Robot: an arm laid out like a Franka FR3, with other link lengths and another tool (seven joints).
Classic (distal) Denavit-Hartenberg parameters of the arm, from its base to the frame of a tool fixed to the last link. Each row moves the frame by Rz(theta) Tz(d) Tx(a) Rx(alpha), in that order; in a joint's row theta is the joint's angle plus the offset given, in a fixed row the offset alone. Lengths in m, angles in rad.
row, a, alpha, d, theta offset
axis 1, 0.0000, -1.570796, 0.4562, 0.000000
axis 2, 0.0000, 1.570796, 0.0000, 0.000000
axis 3, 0.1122, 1.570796, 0.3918, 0.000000
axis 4, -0.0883, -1.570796, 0.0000, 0.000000
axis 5, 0.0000, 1.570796, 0.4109, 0.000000
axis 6, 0.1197, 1.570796, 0.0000, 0.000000
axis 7, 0.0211, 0.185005, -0.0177, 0.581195
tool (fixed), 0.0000, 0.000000, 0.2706, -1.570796
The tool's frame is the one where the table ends.
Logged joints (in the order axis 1, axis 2, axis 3, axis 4, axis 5, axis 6, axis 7), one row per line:
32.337, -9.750, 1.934, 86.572, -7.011, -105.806, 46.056
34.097, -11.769, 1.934, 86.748, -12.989, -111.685, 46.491
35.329, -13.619, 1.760, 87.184, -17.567, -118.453, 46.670
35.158, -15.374, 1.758, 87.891, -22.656, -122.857, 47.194
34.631, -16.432, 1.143, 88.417, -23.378, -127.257, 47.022
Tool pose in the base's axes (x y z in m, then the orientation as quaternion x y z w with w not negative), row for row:
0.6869, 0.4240, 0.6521, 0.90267, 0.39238, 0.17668, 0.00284
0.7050, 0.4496, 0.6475, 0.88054, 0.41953, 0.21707, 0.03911
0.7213, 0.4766, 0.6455, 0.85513, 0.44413, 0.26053, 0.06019
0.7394, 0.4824, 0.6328, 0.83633, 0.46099, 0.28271, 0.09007
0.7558, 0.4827, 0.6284, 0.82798, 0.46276, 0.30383, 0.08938
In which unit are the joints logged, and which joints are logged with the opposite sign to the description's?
The joints are logged in degrees. Opposite sign: axis 2, axis 4, axis 6.
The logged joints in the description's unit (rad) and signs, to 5 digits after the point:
0.56439, 0.17017, 0.03375, -1.51097, -0.12237, 1.84666, 0.80383
0.59510, 0.20541, 0.03375, -1.51404, -0.22670, 1.94927, 0.81142
0.61661, 0.23770, 0.03072, -1.52165, -0.30660, 2.06739, 0.81455
0.61362, 0.26833, 0.03068, -1.53399, -0.39542, 2.14426, 0.82369
0.60442, 0.28679, 0.01995, -1.54317, -0.40802, 2.22105, 0.82069

